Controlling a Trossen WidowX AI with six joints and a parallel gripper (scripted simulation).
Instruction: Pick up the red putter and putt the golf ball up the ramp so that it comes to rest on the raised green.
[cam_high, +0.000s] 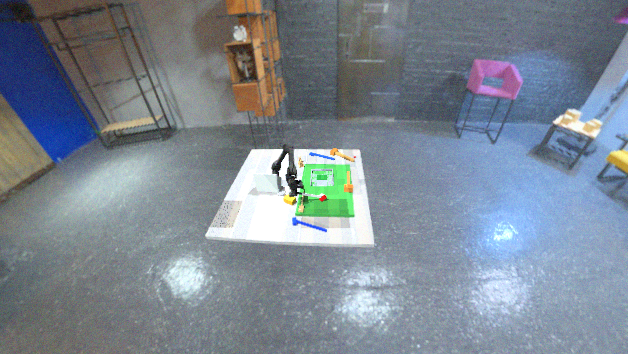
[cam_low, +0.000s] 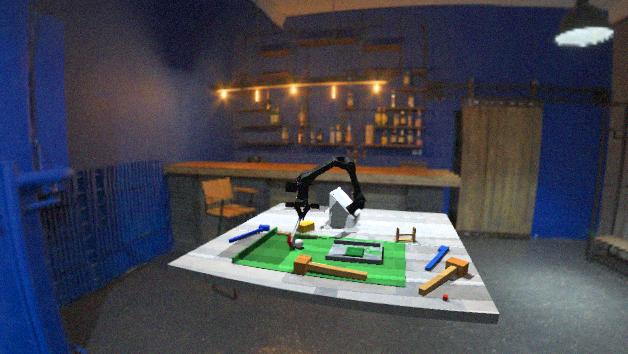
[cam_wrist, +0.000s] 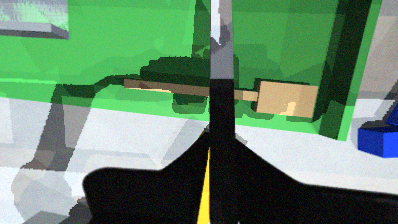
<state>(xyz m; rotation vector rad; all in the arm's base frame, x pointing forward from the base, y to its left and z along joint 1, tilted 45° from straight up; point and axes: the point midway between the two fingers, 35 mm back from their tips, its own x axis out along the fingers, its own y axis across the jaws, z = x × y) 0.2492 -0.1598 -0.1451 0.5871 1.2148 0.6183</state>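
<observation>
Now: the yellow block 7 cm behind my gripper tip and 6 cm below it. From my gripper tip the other things lie so: white golf ball 20 cm ahead, 8 cm to the left, 5 cm below; green mat 22 cm to the left, 22 cm ahead, 8 cm below; red putter 11 cm ahead, 2 cm to the left, 1 cm below.
</observation>
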